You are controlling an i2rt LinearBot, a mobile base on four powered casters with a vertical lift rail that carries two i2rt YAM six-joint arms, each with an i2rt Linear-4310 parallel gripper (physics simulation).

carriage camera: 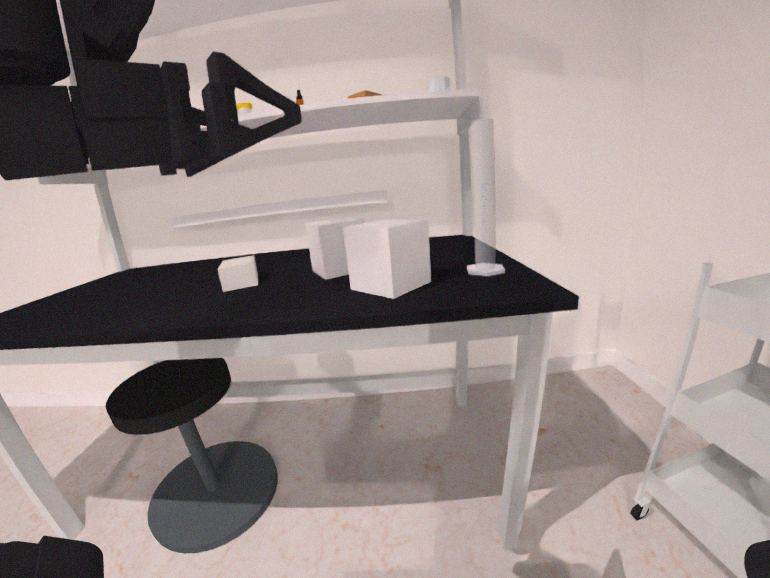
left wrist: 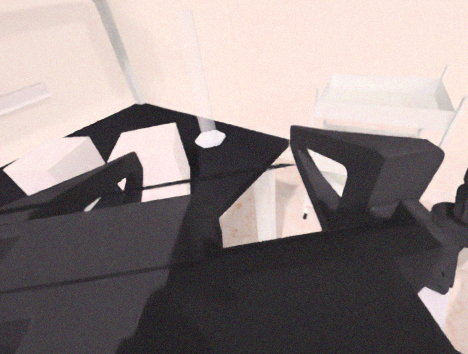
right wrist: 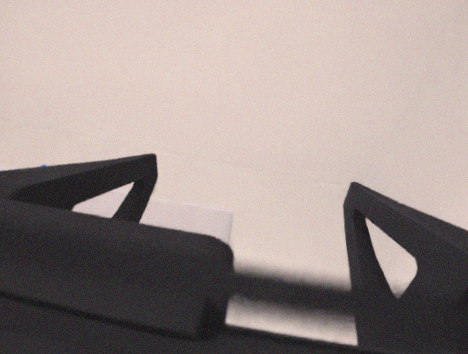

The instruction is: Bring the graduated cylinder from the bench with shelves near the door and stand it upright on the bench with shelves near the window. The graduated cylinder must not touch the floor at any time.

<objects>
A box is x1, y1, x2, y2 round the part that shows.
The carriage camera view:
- left gripper: [60, 0, 301, 176]
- graduated cylinder: [467, 118, 504, 275]
</objects>
